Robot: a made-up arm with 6 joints.
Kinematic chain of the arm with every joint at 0, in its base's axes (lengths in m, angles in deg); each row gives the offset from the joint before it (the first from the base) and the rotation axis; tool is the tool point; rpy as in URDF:
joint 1: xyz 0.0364 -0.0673 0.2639 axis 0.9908 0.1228 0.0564
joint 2: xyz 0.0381 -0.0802 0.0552 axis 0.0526 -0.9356 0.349
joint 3: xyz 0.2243 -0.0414 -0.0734 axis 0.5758 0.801 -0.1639
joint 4: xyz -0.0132 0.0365 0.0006 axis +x
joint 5: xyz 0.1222 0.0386 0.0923 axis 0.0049 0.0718 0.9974
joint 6: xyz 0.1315 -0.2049 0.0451 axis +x
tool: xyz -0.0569 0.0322 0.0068 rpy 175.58 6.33 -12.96
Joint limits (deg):
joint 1: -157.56..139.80
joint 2: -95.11..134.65
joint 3: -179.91..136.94
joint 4: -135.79..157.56
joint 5: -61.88..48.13
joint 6: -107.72..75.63
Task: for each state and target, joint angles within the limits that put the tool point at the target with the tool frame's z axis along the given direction. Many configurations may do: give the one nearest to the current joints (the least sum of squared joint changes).
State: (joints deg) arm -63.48 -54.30 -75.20 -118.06 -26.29 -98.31
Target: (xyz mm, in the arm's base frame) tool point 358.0 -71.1 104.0 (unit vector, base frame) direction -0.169 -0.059 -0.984
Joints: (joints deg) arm -56.03 -18.69 -113.64 -117.72 18.64 -107.72
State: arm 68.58 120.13 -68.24 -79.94 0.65 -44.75
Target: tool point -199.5 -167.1 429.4 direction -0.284 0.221 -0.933
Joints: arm 62.64 127.90 -65.91 -73.54 18.52 -57.68
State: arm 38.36 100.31 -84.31 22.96 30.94 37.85
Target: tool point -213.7 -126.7 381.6 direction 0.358 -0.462 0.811
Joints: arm 37.66 118.52 -84.54 10.48 45.83 22.19
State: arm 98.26 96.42 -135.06 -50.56 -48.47 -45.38
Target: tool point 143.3 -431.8 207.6 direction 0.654 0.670 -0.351
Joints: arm 127.20 129.42 -149.01 -97.75 -39.09 -36.15
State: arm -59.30 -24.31 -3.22 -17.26 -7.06 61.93
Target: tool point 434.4 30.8 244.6 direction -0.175 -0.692 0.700
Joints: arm -99.39 -20.16 -48.55 -58.39 21.71 55.76
